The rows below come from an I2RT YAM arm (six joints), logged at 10 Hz.
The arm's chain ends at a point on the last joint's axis. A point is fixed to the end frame.
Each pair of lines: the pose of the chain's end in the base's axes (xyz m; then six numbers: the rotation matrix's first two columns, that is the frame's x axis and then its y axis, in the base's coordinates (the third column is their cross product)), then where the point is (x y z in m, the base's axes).
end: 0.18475, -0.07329, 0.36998, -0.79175, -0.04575, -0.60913, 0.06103, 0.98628, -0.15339
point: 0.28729 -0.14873 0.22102
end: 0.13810, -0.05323, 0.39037, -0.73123, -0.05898, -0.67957, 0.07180, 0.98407, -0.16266
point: 0.25436 -0.13048 0.25285
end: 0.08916, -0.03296, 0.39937, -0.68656, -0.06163, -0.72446, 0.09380, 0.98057, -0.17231
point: 0.21312 -0.11361 0.27081
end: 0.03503, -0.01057, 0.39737, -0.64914, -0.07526, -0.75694, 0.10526, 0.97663, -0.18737
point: 0.16511 -0.09408 0.27694
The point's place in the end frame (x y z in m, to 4 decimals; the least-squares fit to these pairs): 0.0130 -0.0453 0.1902
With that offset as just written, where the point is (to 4 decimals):
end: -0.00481, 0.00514, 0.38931, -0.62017, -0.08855, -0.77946, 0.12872, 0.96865, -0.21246
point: 0.1285 -0.0840 0.2767
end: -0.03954, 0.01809, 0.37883, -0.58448, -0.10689, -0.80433, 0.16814, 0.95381, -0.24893
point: 0.0962 -0.0799 0.2770
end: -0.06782, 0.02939, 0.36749, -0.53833, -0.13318, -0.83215, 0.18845, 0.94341, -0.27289
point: 0.0729 -0.0728 0.2772
